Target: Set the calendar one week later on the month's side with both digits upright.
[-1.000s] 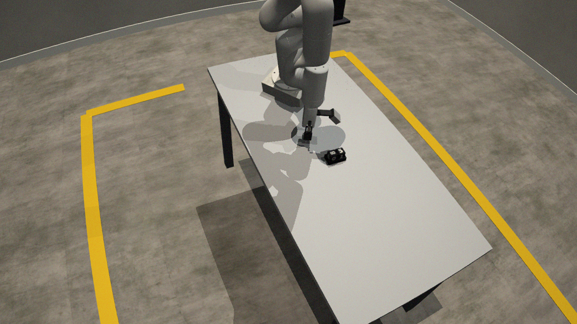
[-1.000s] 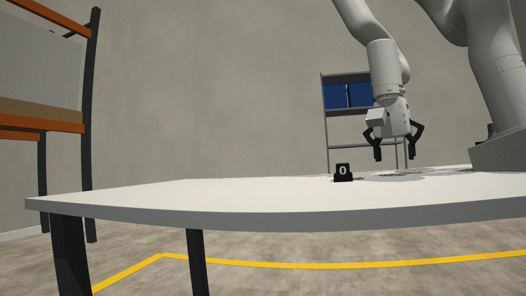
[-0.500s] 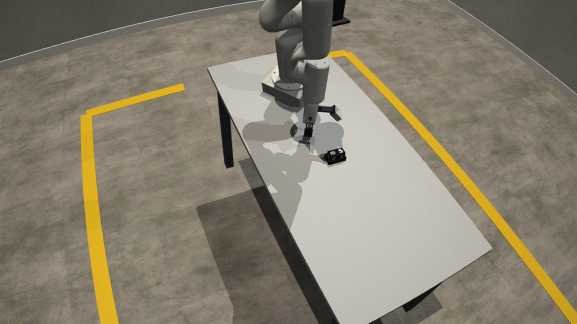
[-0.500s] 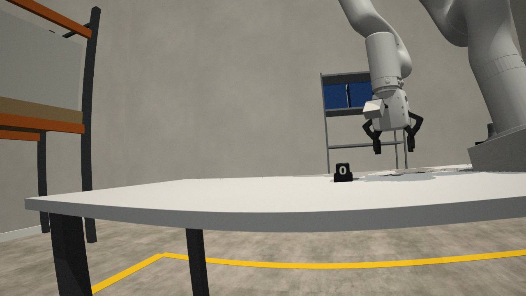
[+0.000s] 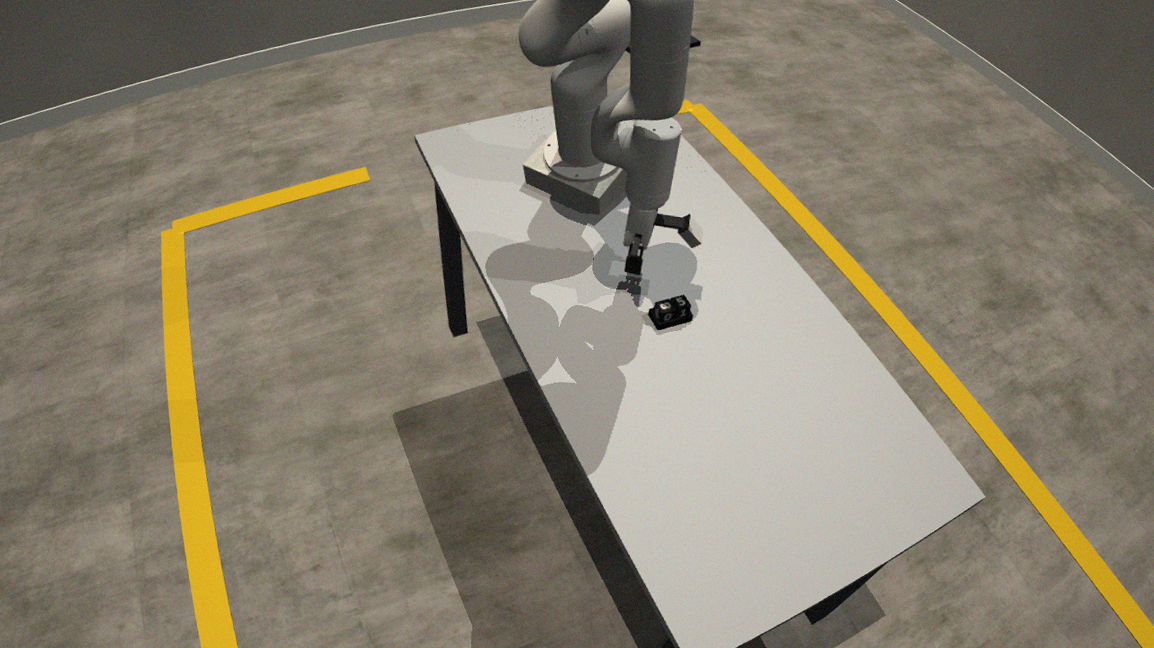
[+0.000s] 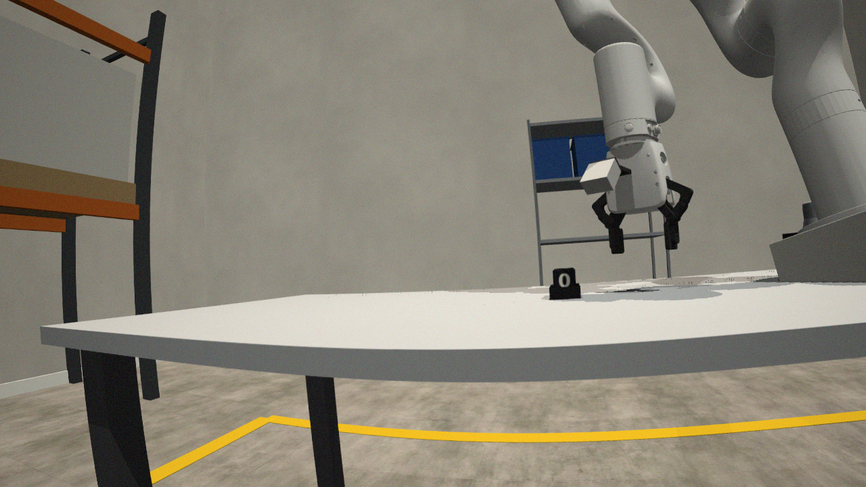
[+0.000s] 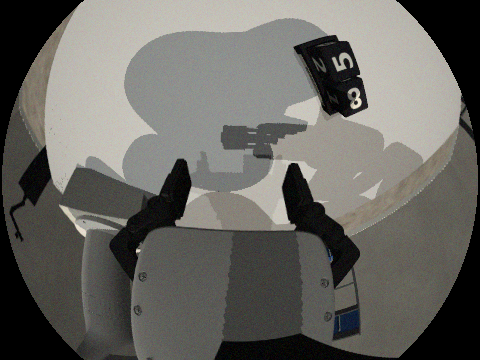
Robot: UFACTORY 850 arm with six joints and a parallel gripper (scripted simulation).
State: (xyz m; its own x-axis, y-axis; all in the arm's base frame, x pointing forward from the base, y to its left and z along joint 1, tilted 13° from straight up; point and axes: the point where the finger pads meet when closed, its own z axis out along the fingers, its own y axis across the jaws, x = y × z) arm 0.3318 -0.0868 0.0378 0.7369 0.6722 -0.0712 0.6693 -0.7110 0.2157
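Right now my hand is 12 cm short of the black cube, 4 cm above it and 2 cm to the left of it. Also, from my hand: black tray: 13 cm ahead, 6 cm below.
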